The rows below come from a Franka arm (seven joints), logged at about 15 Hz.
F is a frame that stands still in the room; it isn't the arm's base.
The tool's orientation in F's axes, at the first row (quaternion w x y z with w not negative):
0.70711 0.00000 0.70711 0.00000
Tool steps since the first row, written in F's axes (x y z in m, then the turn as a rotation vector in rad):
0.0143 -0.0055 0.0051 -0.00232 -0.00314 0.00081
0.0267 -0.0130 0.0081 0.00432 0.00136 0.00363
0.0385 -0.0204 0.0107 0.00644 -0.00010 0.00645
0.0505 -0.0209 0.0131 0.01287 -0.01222 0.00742
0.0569 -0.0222 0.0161 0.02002 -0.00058 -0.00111
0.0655 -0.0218 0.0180 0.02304 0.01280 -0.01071
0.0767 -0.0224 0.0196 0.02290 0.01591 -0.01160
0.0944 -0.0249 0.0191 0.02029 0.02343 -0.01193
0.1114 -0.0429 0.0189 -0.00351 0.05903 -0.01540
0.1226 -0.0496 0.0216 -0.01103 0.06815 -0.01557
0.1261 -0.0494 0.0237 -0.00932 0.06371 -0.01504
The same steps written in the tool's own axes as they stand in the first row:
-0.0051 -0.0055 0.0143 -0.00081 -0.00314 -0.00232
-0.0081 -0.0130 0.0267 -0.00363 0.00136 0.00432
-0.0107 -0.0204 0.0385 -0.00645 -0.00010 0.00644
-0.0131 -0.0209 0.0505 -0.00742 -0.01222 0.01287
-0.0161 -0.0222 0.0569 0.00111 -0.00058 0.02002
-0.0180 -0.0218 0.0655 0.01071 0.01280 0.02304
-0.0196 -0.0224 0.0767 0.01160 0.01591 0.02290
-0.0191 -0.0249 0.0944 0.01193 0.02343 0.02029
-0.0189 -0.0429 0.1114 0.01540 0.05903 -0.00351
-0.0216 -0.0496 0.1226 0.01557 0.06815 -0.01103
-0.0237 -0.0494 0.1261 0.01504 0.06371 -0.00932

